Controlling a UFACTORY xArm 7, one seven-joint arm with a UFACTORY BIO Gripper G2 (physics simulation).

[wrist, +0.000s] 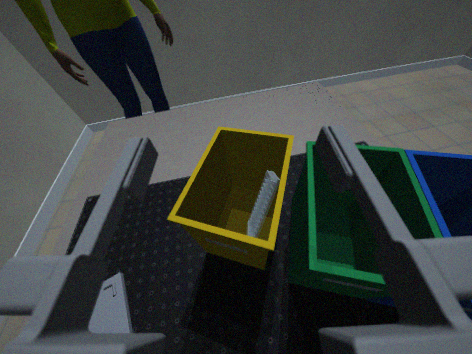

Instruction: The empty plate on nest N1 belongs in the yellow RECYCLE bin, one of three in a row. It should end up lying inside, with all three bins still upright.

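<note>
The yellow bin [227, 237] stands upright in the middle of the wrist view, left of the green bin [312, 210] and the blue bin [431, 200], which also stand upright. The pale clear plate [262, 205] is inside the yellow bin, tilted on its edge against the right wall, below the rim. My gripper [237, 157] is open, with the fingers wide apart and nothing between them. It is above and back from the yellow bin. The right finger covers part of the green bin. The blue bin is cut off by the frame edge. Nest N1 cannot be made out.
A dark perforated board [150, 215] lies under the bins on the pale table [200, 120]. A light block with a dark mark [111, 307] stands at the lower left, near the left finger. A person in a yellow top and blue trousers [112, 55] stands beyond the table at the upper left.
</note>
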